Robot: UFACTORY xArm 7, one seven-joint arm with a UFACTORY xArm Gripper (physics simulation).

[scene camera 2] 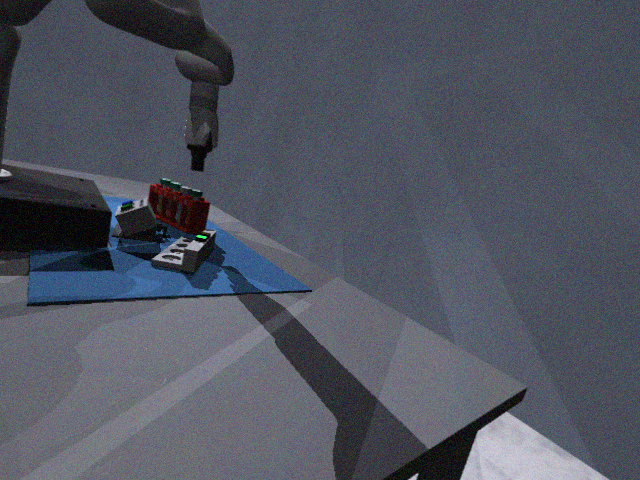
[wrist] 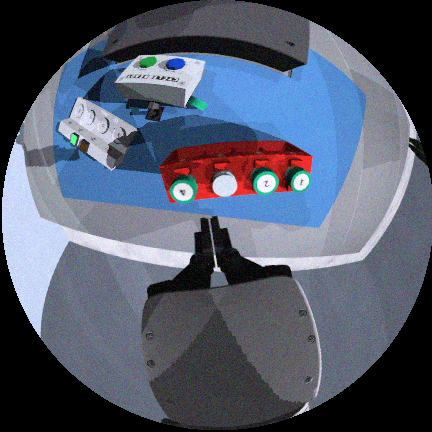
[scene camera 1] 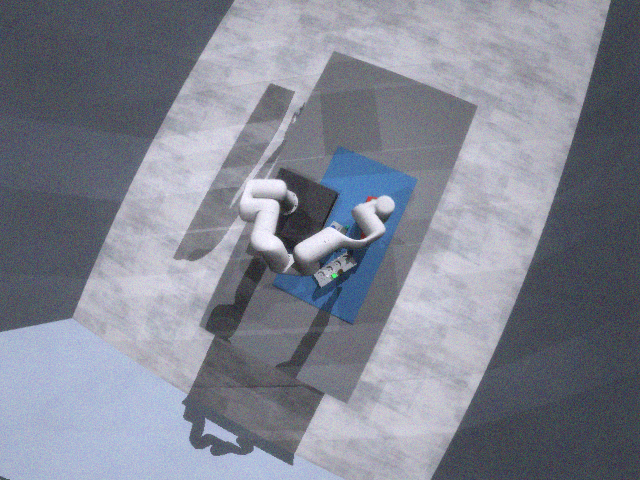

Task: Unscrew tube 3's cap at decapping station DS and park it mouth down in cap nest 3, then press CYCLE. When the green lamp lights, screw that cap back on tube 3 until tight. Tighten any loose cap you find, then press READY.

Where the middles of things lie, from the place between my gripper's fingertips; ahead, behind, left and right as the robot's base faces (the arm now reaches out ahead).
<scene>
I see the grey control box [scene camera 2: 139, 222] 160 mm behind my hand, 100 mm to the right of it and 130 mm below it.
</scene>
